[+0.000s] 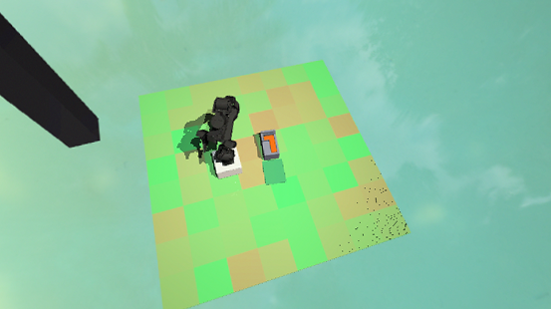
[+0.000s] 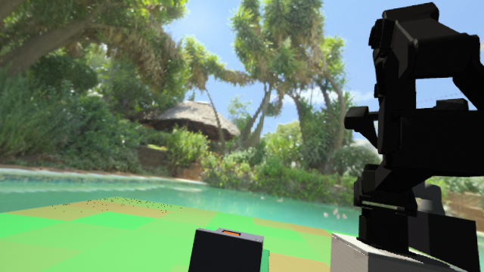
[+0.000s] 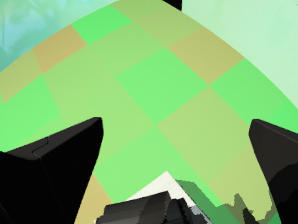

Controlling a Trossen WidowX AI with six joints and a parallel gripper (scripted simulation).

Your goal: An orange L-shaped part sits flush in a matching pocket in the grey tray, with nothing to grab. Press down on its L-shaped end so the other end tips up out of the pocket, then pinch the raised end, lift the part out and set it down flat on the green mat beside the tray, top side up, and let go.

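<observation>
The orange L-shaped part lies 330 mm ahead of my gripper tip, 230 mm below it and 110 mm to the left of it. Also, from my gripper tip: green mat: 310 mm ahead, 300 mm below, 60 mm to the right.
</observation>
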